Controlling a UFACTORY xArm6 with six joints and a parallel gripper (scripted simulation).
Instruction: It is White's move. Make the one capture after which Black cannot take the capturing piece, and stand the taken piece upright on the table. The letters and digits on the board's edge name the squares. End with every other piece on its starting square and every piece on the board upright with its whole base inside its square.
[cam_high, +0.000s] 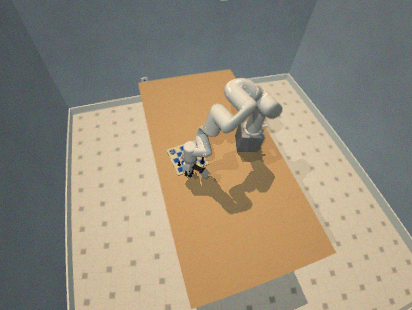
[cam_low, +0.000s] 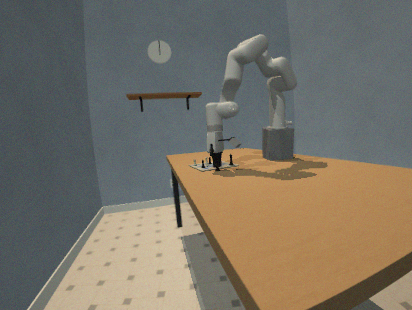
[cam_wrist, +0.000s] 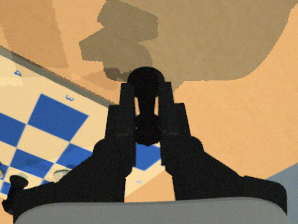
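The white piece is 3 cm ahead of my hand, 13 cm to the right of it and 1 cm below it. The rest, counted from my hand: black piece: 6 cm ahead, 9 cm to the right, 1 cm below; then chessboard: 14 cm to the right, 4 cm below.
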